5 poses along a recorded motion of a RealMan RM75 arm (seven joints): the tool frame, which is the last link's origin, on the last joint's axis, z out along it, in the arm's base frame.
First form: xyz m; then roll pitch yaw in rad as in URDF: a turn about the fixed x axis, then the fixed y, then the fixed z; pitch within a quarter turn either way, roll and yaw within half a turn.
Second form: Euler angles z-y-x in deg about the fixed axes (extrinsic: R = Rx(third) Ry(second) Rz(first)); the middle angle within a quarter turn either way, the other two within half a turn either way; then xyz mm. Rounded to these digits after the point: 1 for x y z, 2 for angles.
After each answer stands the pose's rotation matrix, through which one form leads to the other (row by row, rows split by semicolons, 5 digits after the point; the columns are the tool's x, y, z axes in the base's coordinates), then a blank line. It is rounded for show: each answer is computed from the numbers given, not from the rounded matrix.
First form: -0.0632 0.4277 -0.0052 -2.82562 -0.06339 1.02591
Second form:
-57.85 -13.56 -167.37 -63.2 427.7 -5.2
0.51728 0.82305 -0.23453; 0.85347 -0.47583 0.21256; 0.06335 -0.31012 -0.94859

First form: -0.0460 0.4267 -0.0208 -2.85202 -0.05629 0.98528
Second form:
-55.66 -12.02 -168.04 -46.0 426.7 -20.8
0.55175 0.80761 -0.20818; 0.83211 -0.51623 0.20274; 0.05626 -0.28509 -0.95685

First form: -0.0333 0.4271 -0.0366 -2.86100 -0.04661 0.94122
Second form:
-53.13 -11.39 -168.27 -33.3 427.1 -36.6
0.58816 0.78426 -0.19747; 0.80740 -0.55535 0.19924; 0.04659 -0.27662 -0.95985

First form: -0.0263 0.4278 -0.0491 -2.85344 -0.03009 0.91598
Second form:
-51.51 -12.00 -168.44 -26.3 427.8 -49.1
0.60874 0.76567 -0.20783; 0.79280 -0.57712 0.19595; 0.03009 -0.28405 -0.95834

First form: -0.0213 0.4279 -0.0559 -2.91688 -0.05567 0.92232
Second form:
-52.45 -8.33 -169.65 -21.3 427.9 -55.9
0.60304 0.78446 -0.14483; 0.79577 -0.57891 0.17781; 0.05564 -0.22248 -0.97335

